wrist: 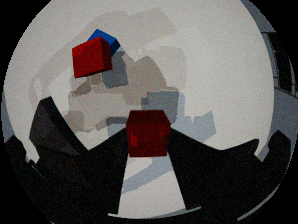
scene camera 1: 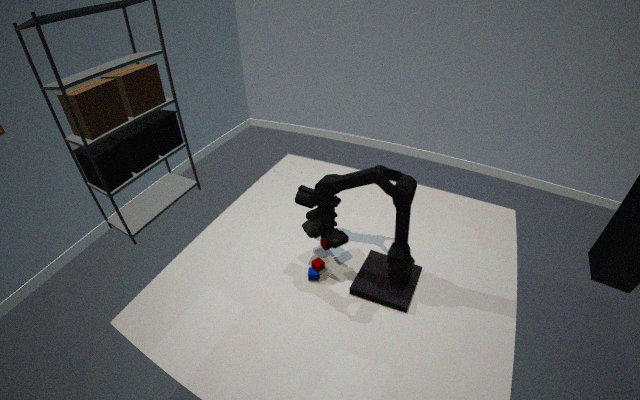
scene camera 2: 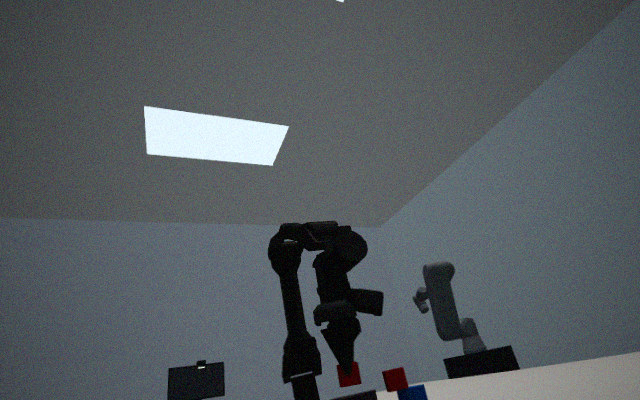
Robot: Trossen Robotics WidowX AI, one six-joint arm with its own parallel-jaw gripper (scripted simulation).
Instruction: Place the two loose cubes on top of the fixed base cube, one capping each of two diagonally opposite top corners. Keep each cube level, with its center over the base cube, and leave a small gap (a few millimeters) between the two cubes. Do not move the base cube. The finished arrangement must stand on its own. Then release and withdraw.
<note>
The gripper [scene camera 2: 349, 374] holds a red cube [wrist: 148, 131]. Further things: a red cube [wrist: 93, 56].
The gripper is seen too in the wrist view [wrist: 147, 131] and in scene camera 1 [scene camera 1: 326, 243].
</note>
